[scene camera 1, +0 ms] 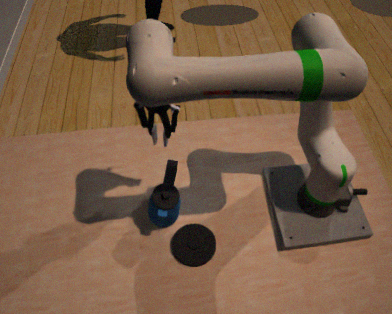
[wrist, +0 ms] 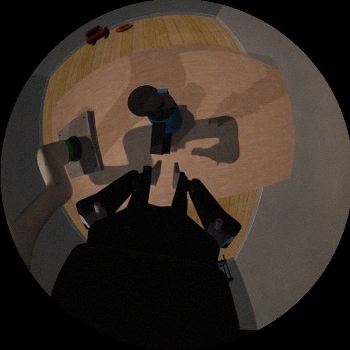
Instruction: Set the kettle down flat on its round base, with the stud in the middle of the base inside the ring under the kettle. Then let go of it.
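The blue kettle (scene camera 1: 164,218) (wrist: 170,121) appears to stand upright on the table, with its dark lid (scene camera 1: 165,197) (wrist: 162,107) on top. Its black handle (scene camera 1: 170,172) (wrist: 158,138) juts out toward the gripper. The round black base (scene camera 1: 193,245) (wrist: 140,101) lies flat beside the kettle, at the front right in the scene view. The kettle partly covers it in the wrist view, and the stud is hidden there. My gripper (scene camera 1: 160,138) (wrist: 167,167) is partly open and empty, behind the kettle and apart from the handle. The ring under the kettle is hidden.
The grey mounting plate (scene camera 1: 292,227) (wrist: 85,132) of the arm is at the right of the table (scene camera 1: 50,260) (wrist: 267,160) in the scene view. Shadows of the arm fall around the kettle. Wooden floor lies beyond the table's back edge, with part of a dark leg (scene camera 1: 153,7) there.
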